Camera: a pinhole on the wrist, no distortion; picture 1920 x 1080 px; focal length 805.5 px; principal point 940.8 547.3 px. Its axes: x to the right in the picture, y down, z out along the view. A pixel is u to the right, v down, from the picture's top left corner.
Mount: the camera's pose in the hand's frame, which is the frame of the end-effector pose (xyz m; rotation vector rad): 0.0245 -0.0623 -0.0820 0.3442 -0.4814 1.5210
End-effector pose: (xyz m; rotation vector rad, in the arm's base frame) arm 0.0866 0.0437 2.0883 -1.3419 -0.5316 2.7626
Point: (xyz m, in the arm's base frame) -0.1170 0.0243 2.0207
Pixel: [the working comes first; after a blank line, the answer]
In the camera's frame: 0.1670 -0.1653 0.1253

outside the picture
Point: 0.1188 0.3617 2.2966
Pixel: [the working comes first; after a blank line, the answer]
In the camera's frame: -0.2136 0.1326 0.2345

207 1003
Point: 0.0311 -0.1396 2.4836
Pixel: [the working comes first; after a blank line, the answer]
In the camera's frame: 0.2977 0.2897 0.3226

outside the picture
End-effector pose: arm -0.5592 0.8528 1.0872 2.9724 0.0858 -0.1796
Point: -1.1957 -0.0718 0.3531
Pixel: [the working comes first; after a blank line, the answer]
In the camera's frame: 1.2290 0.5476 0.5265

outside the picture
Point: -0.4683 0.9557 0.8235
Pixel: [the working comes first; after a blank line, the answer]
In the camera's frame: 0.0914 -0.1306 0.2979

1188 194
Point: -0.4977 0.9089 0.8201
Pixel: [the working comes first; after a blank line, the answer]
In the camera's frame: 0.1368 -0.0996 0.2911

1319 272
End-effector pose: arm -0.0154 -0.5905 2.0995 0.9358 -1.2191 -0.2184
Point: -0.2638 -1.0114 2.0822
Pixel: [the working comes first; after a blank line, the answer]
In the camera's frame: 0.1382 -0.1696 0.4903

1168 269
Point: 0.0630 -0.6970 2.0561
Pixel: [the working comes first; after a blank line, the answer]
In the camera's frame: -0.0201 -0.0459 0.0829

745 101
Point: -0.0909 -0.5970 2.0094
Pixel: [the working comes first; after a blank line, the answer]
In the camera's frame: 0.0918 0.1003 0.1271

outside the picture
